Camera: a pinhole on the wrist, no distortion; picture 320 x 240 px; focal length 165.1 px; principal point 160.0 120.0 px. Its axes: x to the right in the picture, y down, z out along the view. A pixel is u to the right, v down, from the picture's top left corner.
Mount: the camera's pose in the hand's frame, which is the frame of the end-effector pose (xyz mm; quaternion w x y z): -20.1 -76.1 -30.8 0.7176 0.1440 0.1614 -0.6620
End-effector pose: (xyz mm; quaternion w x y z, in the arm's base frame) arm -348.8 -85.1 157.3 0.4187 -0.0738 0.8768 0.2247
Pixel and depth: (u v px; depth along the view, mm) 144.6 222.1 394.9
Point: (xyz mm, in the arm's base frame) -201.0 -83.4 -274.2
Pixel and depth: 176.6 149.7 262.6
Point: -171.3 -176.9 -49.1
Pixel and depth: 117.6 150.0 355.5
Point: -107.4 -54.1 -109.3
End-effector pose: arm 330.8 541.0 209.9 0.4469 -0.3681 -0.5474 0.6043
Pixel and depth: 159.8 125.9 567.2
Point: -85.7 402.6 583.0
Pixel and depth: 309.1 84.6 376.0
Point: 269.8 428.8 771.3
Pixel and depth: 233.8 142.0 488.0
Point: 71.3 511.3 723.4
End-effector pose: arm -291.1 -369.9 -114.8 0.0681 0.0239 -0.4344 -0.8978
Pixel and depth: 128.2 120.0 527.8
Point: -356.4 138.4 28.5
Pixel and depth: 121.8 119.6 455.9
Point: -342.3 69.0 15.3
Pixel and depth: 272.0 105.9 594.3
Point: -378.7 321.0 -449.0
